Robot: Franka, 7 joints.
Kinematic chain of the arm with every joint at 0, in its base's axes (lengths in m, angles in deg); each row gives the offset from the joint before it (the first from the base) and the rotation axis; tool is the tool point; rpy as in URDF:
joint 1: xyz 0 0 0.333 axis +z
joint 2: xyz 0 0 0 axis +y
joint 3: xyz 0 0 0.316 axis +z
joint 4: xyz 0.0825 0 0 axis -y
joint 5: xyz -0.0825 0 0.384 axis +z
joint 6: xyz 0 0 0 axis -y
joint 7: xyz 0.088 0 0 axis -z
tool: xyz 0 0 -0.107 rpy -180 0 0
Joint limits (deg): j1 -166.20..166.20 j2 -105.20..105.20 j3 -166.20..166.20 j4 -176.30..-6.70 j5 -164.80..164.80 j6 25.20..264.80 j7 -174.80..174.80
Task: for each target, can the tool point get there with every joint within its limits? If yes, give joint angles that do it. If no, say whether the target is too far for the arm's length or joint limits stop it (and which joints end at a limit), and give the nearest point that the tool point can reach.
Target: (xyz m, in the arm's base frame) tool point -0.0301 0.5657 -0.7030
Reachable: no: too far | nearest point -0.0238 0.4465 -0.3349 | short by 0.387 m
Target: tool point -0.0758 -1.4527 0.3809
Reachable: no: too far | nearest point -0.0447 -0.8563 0.3612 | short by 0.598 m
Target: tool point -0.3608 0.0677 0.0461
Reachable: yes | joints 70.21 -87.30 139.37 -149.41 40.72 214.11 130.61
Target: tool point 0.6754 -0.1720 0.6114
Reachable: yes | joints 43.03 58.83 -96.28 -82.26 85.04 131.83 -19.99
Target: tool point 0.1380 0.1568 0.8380
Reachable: yes | joints 101.60 -54.53 -34.06 -118.36 -88.78 214.56 -104.41
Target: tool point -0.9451 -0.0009 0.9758
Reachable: no: too far | nearest point -0.7094 -0.0007 0.8155 | short by 0.285 m
